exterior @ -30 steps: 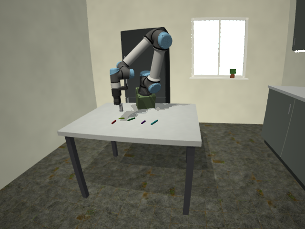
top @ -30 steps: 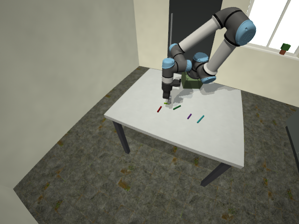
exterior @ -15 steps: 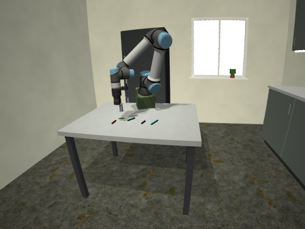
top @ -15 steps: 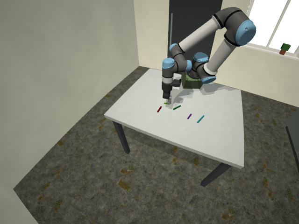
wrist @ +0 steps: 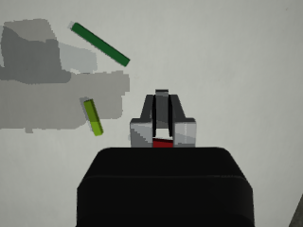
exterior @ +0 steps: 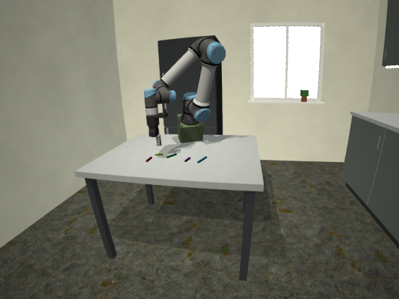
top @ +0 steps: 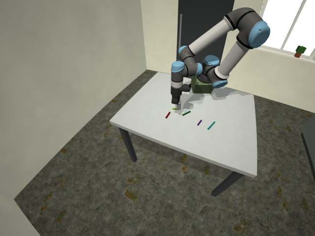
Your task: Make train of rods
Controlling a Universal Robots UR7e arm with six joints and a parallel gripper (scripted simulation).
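The green rod is 11 cm below my hand, 8 cm behind it and 4 cm to the left of it. Round my hand: lime rod: 11 cm below, 9 cm behind, 6 cm to the right; grey rod: 1 cm below; red rod: 11 cm below, 8 cm to the right, 1 cm ahead.
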